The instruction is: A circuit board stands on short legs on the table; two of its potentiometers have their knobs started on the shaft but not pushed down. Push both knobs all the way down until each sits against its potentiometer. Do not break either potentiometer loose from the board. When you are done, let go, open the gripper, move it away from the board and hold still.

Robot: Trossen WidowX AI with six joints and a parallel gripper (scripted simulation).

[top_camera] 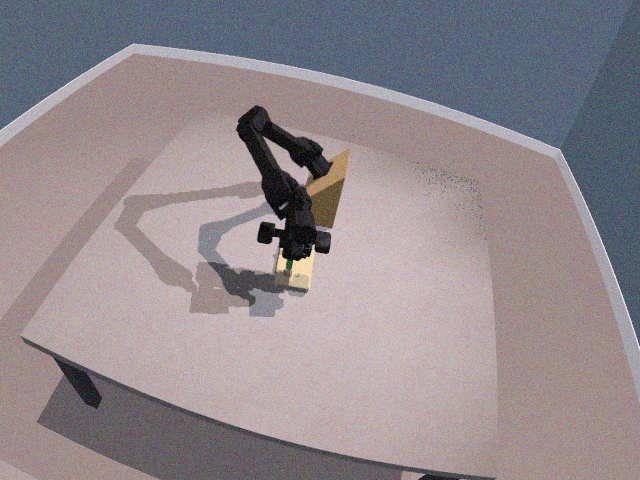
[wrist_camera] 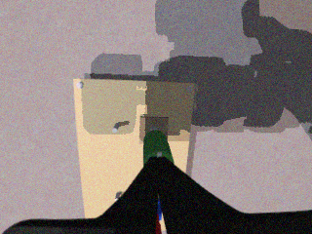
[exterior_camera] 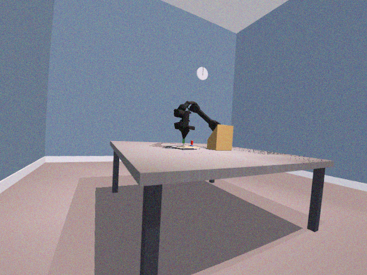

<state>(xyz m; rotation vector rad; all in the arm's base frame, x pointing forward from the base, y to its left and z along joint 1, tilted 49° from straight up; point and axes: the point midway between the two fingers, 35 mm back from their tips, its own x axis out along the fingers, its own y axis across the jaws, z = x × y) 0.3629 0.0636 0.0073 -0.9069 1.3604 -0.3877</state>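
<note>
My gripper tip is now 8 cm past the red knob, 2 cm to the left of it and 2 cm above it. From my gripper tip the other things lie so: green knob: 1 cm below.
</note>
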